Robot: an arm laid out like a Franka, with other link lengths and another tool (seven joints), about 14 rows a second.
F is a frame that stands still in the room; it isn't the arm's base.
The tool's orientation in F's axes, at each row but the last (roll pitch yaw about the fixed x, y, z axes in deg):
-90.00, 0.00, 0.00
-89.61, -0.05, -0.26
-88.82, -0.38, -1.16
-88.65, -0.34, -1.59
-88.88, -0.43, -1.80
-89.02, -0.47, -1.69
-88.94, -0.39, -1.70
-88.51, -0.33, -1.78
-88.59, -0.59, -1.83
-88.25, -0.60, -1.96
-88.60, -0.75, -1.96
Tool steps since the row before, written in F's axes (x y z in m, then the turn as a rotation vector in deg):
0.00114, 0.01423, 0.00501, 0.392, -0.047, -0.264
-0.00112, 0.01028, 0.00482, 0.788, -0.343, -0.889
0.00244, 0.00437, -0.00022, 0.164, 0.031, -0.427
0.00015, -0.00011, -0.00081, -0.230, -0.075, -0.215
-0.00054, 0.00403, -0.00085, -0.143, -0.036, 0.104
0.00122, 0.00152, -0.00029, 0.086, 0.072, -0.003
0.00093, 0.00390, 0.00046, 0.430, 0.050, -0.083
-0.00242, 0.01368, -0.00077, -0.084, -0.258, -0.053
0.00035, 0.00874, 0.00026, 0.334, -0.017, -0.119
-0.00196, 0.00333, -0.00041, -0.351, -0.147, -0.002
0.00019, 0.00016, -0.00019, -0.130, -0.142, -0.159
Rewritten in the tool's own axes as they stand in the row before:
0.00114, -0.00501, 0.01423, 0.392, 0.264, -0.047
-0.00116, -0.00475, 0.01031, 0.789, 0.887, -0.345
0.00235, 0.00033, 0.00441, 0.161, 0.429, 0.025
0.00015, 0.00081, -0.00012, -0.229, 0.212, -0.086
-0.00067, 0.00092, 0.00399, -0.141, -0.106, -0.038
0.00117, 0.00033, 0.00155, 0.084, 0.005, 0.074
0.00082, -0.00038, 0.00393, 0.428, 0.087, 0.061
-0.00285, 0.00111, 0.01357, -0.076, 0.046, -0.262
0.00007, -0.00004, 0.00875, 0.333, 0.122, -0.009
-0.00208, 0.00049, 0.00325, -0.346, -0.006, -0.159
0.00018, 0.00020, 0.00016, -0.127, 0.154, -0.150

